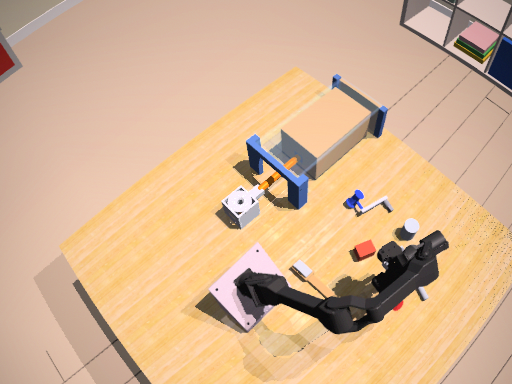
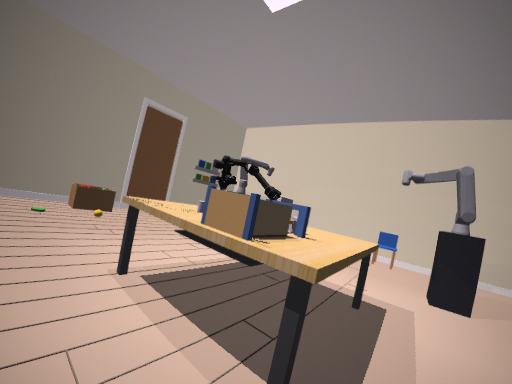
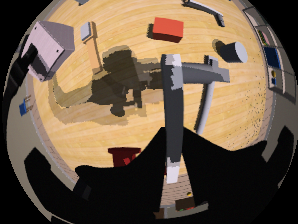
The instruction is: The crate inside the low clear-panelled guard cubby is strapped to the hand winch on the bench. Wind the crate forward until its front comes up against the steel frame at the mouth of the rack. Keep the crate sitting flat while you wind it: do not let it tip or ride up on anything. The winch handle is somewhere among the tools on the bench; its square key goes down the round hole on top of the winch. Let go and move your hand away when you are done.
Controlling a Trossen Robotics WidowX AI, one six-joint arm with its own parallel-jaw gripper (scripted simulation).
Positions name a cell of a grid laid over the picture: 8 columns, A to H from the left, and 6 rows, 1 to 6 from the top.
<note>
In view: my gripper (image 1: G5), a crank handle (image 3: E2) and a winch (image 1: D4).
My gripper shows as well in image 3 (image 3: E4).
</note>
